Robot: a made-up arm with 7 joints. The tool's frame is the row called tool.
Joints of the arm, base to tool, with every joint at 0 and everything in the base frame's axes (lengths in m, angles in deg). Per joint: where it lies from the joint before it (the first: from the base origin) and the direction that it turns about. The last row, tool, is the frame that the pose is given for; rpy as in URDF.
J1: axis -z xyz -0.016 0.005 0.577
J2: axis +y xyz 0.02 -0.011 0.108
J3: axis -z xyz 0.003 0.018 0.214
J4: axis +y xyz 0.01 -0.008 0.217
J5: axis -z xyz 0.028 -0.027 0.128
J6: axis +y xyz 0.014 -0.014 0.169
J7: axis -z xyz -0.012 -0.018 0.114
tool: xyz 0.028 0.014 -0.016 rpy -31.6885 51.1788 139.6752
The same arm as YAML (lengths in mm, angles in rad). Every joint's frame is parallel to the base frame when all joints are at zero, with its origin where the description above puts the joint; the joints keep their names.
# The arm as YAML. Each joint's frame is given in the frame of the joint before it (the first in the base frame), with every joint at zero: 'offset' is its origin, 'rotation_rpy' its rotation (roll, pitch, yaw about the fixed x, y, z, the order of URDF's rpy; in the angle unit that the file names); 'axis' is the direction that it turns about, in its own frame. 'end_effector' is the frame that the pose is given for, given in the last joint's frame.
length_unit: mm
angle_unit: rad
chain:
  - id: J1
    offset: [-16.0, 5.0, 577.0]
    rotation_rpy: [0.0, 0.0, 0.0]
    axis: "-z"
  - id: J2
    offset: [20.0, -11.0, 108.0]
    rotation_rpy: [0.0, 0.0, 0.0]
    axis: "+y"
  - id: J3
    offset: [3.0, 18.0, 214.0]
    rotation_rpy: [0.0, 0.0, 0.0]
    axis: "-z"
  - id: J4
    offset: [10.0, -8.0, 217.0]
    rotation_rpy: [0.0, 0.0, 0.0]
    axis: "+y"
  - id: J5
    offset: [28.0, -27.0, 128.0]
    rotation_rpy: [0.0, 0.0, 0.0]
    axis: "-z"
  - id: J6
    offset: [14.0, -14.0, 169.0]
    rotation_rpy: [0.0, 0.0, 0.0]
    axis: "+y"
  - id: J7
    offset: [-12.0, -18.0, 114.0]
    rotation_rpy: [0.0, 0.0, 0.0]
    axis: "-z"
end_effector:
  offset: [28.0, 14.0, -16.0]
  rotation_rpy: [-0.5531, 0.8932, 2.4378]

